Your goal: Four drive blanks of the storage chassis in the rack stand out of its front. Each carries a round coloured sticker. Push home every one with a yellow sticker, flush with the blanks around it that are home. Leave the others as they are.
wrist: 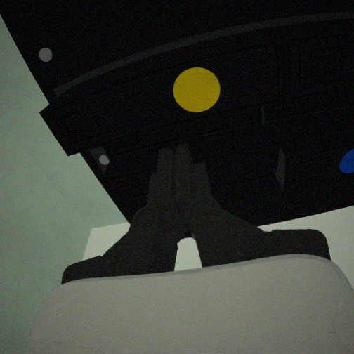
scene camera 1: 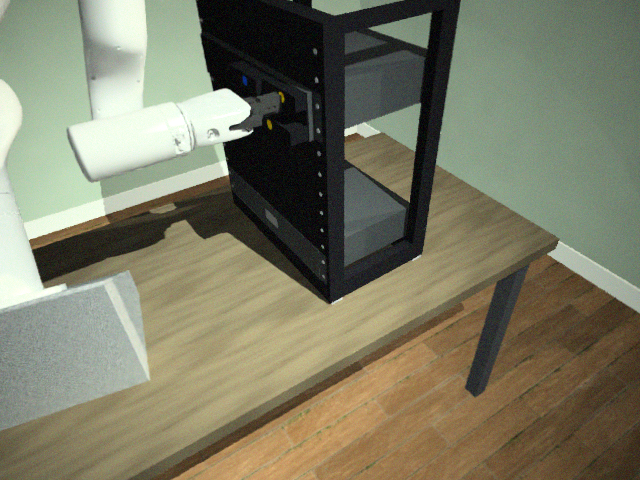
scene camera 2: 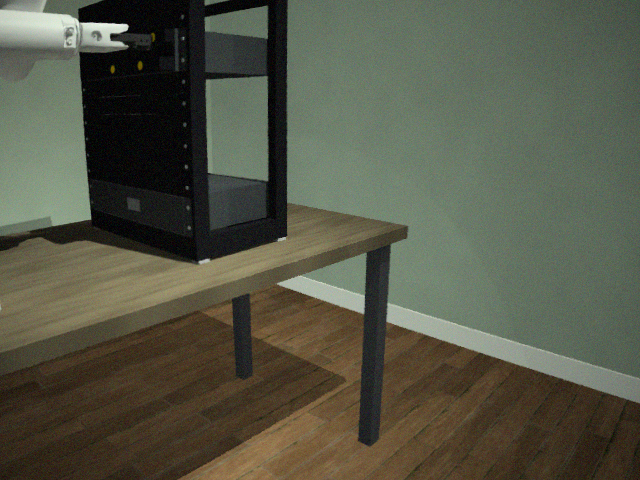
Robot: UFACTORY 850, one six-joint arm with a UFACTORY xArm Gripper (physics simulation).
The pictures show: my gripper and a rack.
My gripper is seen too in scene camera 2.
